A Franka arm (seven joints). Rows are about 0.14 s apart.
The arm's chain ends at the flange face. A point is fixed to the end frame.
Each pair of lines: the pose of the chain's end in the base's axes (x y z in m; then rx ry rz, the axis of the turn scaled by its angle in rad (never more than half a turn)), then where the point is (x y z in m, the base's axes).
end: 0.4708 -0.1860 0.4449 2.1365 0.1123 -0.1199
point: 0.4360 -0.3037 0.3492
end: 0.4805 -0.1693 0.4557 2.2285 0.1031 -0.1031
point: 0.4466 -0.2776 0.3492
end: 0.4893 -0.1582 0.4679 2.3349 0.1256 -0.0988
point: 0.4560 -0.2548 0.3505
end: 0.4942 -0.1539 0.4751 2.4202 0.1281 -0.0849
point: 0.4619 -0.2401 0.3496
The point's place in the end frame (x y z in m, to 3 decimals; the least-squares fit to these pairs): -0.026 -0.021 0.152
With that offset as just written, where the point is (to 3 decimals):
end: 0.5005 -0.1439 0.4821 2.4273 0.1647 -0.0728
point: 0.471 -0.230 0.356
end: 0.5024 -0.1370 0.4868 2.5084 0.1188 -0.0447
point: 0.474 -0.212 0.353
